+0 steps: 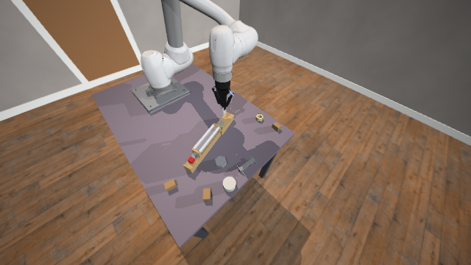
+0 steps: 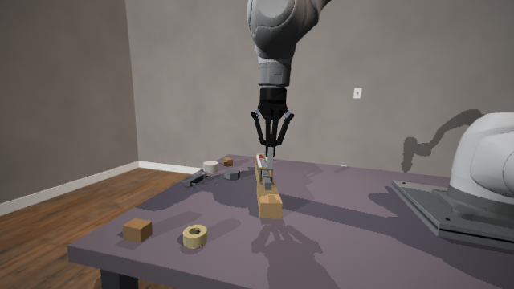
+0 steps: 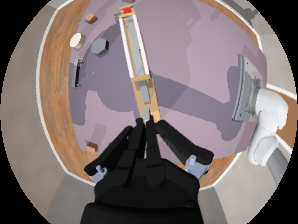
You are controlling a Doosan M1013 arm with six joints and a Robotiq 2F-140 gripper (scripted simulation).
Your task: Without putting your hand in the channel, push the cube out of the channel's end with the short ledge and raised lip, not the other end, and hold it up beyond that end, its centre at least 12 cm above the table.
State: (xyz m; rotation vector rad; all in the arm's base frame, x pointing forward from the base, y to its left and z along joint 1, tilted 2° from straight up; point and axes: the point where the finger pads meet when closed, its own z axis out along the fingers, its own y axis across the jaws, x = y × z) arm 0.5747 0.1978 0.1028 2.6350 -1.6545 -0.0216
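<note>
The channel is 8 cm ahead of my hand, 16 cm to the right of it and 10 cm below it. The rest, counted from my hand: grey hexagonal piece (22 cm ahead, 16 cm to the right, 14 cm below); then grey handle piece (31 cm ahead, 5 cm to the right, 14 cm below); then yellow ring (8 cm ahead, 24 cm to the left, 14 cm below).
</note>
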